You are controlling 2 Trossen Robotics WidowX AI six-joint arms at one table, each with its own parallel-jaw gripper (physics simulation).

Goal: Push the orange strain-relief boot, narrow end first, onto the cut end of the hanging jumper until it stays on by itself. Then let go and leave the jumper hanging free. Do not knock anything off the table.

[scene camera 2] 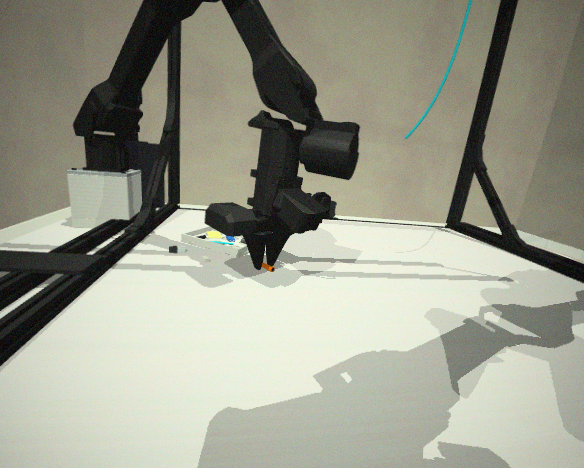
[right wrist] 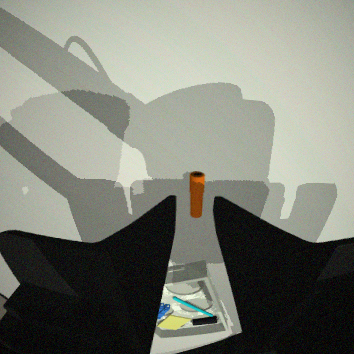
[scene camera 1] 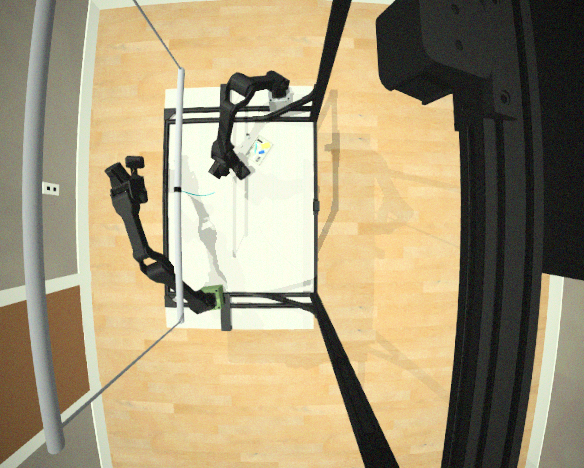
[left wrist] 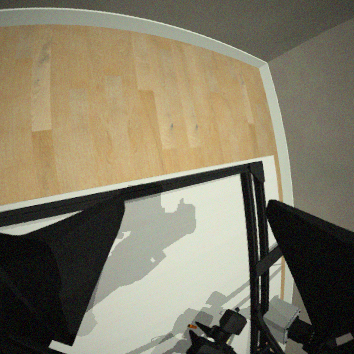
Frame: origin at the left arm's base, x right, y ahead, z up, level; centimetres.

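Seen in the pictures: left gripper, fingertip midpoint: (scene camera 1: 140,172) (left wrist: 196,205); right gripper, fingertip midpoint: (scene camera 2: 263,267) (right wrist: 194,202) (scene camera 1: 237,164) (left wrist: 192,325); left arm's base, origin of the base link: (scene camera 1: 209,300); right arm's base, origin of the base link: (scene camera 2: 107,169) (scene camera 1: 278,91) (left wrist: 292,326).
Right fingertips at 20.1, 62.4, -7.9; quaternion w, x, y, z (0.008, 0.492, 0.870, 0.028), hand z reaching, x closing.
Pixels of each thing's middle, then the offset from my right fingertips to it, as dx, dy, dz. "*": a spot on its surface instead. Level surfaces: height alone.
- orange strain-relief boot, body centre: (right wrist: 196,194) (scene camera 2: 266,266) (left wrist: 191,326) -0.6, -0.3, +0.3
- white table, its level: dz +0.0
- teal jumper, surface spot: (scene camera 2: 444,76) (scene camera 1: 202,195) * -9.4, -17.6, +28.3
- shallow tray, body centre: (right wrist: 176,310) (scene camera 2: 223,239) (left wrist: 219,337) (scene camera 1: 258,149) +11.2, +5.6, +0.7
- small dark piece, body centre: (scene camera 2: 177,249) +6.7, +13.4, +0.5
The orange strain-relief boot (right wrist: 197,194) (scene camera 2: 268,267) (left wrist: 192,326) lies flat on the white table (scene camera 2: 290,353). Its open end points away from the right wrist. My right gripper (right wrist: 194,202) (scene camera 2: 264,265) (scene camera 1: 230,172) is down at the table with its fingers narrowly apart. The boot's near end lies in the gap between the tips, and the fingers do not grip it. The teal jumper (scene camera 2: 444,76) (scene camera 1: 200,194) hangs from the white bar (scene camera 1: 180,153), its cut end free in the air at the right. My left gripper (left wrist: 196,205) (scene camera 1: 123,167) is wide open and empty, raised off the table's edge.
A shallow tray (scene camera 1: 250,144) (scene camera 2: 193,238) (right wrist: 191,331) with small yellow, blue, teal and black parts sits just behind the right gripper. A small dark piece (scene camera 2: 173,249) lies beside it. A black frame (scene camera 2: 478,139) rings the table, with a grey box (scene camera 2: 102,192) at the right arm's base.
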